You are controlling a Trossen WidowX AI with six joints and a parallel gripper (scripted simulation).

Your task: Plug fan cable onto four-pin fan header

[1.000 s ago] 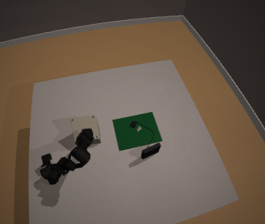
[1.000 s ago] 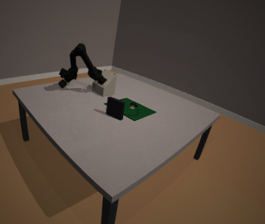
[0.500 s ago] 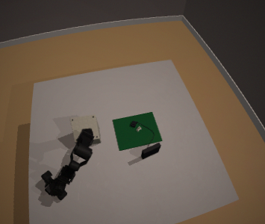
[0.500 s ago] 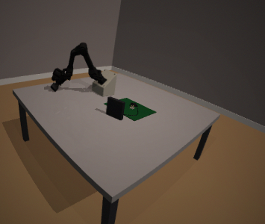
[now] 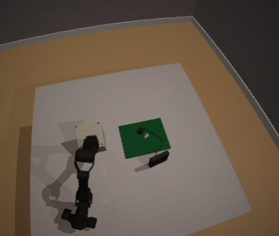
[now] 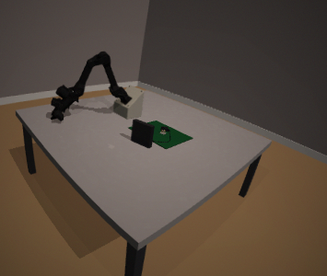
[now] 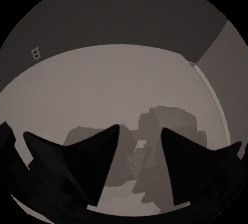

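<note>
The black plug is 560 mm to the left of my gripper tip and 450 mm ahead of it. The rest, counted from my gripper tip: green board: 520 mm to the left, 470 mm ahead, 20 mm below.
</note>
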